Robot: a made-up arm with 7 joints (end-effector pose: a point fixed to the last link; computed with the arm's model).
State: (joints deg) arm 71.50 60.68 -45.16 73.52 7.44 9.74 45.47
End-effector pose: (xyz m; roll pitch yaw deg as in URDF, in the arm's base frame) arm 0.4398 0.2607 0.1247 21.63 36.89 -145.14
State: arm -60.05 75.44 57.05 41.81 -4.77 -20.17 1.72
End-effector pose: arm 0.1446 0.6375 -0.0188 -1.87 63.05 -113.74
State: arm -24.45 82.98 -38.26 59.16 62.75 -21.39 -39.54
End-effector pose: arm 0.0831 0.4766 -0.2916 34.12 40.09 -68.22
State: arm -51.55 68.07 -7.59 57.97 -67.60 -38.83 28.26
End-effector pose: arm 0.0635 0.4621 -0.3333 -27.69 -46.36 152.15
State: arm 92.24 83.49 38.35 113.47 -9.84 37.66 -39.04
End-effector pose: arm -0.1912 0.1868 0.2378 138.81 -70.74 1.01
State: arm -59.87 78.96 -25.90 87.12 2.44 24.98 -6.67
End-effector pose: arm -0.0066 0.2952 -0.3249 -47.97 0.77 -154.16
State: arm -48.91 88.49 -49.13 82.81 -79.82 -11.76 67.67
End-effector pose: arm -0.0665 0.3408 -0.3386 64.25 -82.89 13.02
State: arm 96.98 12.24 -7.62 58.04 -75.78 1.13 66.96
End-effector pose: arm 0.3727 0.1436 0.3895 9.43 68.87 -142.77
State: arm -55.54 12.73 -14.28 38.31 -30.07 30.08 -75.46
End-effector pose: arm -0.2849 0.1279 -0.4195 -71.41 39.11 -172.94
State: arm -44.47 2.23 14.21 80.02 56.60 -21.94 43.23
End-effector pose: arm 0.0438 0.1947 -0.4271 67.18 -53.01 -101.52
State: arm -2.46 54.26 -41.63 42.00 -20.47 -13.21 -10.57
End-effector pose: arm 0.1562 0.4006 -0.3969 -22.11 28.02 -158.88
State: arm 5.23 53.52 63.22 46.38 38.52 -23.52 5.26
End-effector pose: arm 0.1169 0.6359 -0.0529 103.27 -19.65 -45.88
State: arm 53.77 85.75 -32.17 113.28 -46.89 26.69 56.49
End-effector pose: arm 0.2976 0.1503 0.1330 -73.09 62.40 164.56
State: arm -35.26 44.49 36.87 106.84 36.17 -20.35 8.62
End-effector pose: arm 0.2535 0.3438 -0.0789 78.49 14.20 -103.44
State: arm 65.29 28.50 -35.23 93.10 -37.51 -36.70 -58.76
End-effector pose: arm 0.3808 0.0234 0.1514 -176.83 19.47 -70.24
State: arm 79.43 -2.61 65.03 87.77 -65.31 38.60 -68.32
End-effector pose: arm 0.2694 0.4002 0.1233 46.84 -5.95 40.41
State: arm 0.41 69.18 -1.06 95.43 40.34 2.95 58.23
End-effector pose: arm 0.3606 0.2771 -0.0467 36.57 -2.97 -163.45
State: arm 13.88 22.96 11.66 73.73 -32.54 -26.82 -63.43
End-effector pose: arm 0.3757 0.2958 -0.1701 118.74 8.99 -37.32
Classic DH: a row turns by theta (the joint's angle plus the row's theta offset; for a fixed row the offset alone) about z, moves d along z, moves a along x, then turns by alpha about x. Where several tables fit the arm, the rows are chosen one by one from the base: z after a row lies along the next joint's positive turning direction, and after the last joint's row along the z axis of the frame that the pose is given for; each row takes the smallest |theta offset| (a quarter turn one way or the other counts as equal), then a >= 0, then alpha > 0; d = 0 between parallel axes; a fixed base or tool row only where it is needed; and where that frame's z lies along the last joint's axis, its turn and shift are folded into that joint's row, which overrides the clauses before.
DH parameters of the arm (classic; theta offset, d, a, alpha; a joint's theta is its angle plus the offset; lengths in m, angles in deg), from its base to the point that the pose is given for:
base (fixed): 0 0.025 0.006 90
joint 1: 90 -0.093 0.003 90
joint 2: -90 -0.03 0.009 -90
joint 3: -90 -0.242 0.014 90
joint 4: 0 0.013 0.024 -90
joint 5: 0 -0.374 0.002 -90
joint 6: -90 -0.004 0.013 90
joint 7: -70.18 0.0191 -0.0158 -115
tool (fixed): 12.57 0.0168 0 0

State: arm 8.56 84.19 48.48 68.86 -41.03 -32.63 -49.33
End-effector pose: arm 0.1624 0.4823 0.2867 179.13 16.93 15.33
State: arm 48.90 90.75 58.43 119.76 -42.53 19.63 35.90
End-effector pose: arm -0.1203 0.1247 0.3079 143.30 14.94 25.56
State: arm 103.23 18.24 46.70 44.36 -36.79 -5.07 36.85
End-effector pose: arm 0.3470 0.4583 0.2725 112.66 5.86 -92.45
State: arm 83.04 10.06 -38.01 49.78 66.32 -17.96 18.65
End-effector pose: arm 0.5225 -0.0072 0.1525 115.08 2.15 -153.88
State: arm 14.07 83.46 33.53 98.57 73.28 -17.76 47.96
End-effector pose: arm 0.2511 0.2960 0.2782 88.65 52.81 -144.31
